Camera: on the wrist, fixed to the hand. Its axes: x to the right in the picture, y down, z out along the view.
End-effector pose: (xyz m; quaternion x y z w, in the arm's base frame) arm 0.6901 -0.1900 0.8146 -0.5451 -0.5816 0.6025 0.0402
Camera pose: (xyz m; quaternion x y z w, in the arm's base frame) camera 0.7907 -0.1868 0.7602 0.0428 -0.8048 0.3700 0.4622
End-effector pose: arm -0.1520 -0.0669 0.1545 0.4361 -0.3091 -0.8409 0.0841
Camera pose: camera -0.1158 -0.1690 0.1914 -0.5303 -0.1192 0.6392 0.5441
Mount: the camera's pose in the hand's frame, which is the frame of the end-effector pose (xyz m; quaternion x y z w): -0.0051 0.0984 -0.0582 -0.0160 0.0090 -0.7272 0.6862
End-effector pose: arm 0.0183 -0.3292 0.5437 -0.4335 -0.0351 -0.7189 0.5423
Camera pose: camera 0.0641 -0.3960 0.4628 0.2741 0.3229 0.8921 0.1573
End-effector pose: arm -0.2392 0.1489 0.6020 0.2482 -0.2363 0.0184 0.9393
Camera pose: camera -0.2334 0.2632 0.6002 0.3269 0.0265 -0.6719 0.6640
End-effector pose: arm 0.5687 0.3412 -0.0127 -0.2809 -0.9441 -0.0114 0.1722
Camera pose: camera 0.6438 0.4145 0.0329 0.4911 -0.8504 -0.1507 0.1139
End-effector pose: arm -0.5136 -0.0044 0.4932 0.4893 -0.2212 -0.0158 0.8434
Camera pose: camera -0.5143 0.0957 0.5487 0.4833 0.2119 -0.6233 0.5771
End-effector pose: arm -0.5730 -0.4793 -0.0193 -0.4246 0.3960 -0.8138 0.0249
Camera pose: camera -0.6402 -0.5085 -0.1072 0.5724 0.0238 0.5740 0.5851
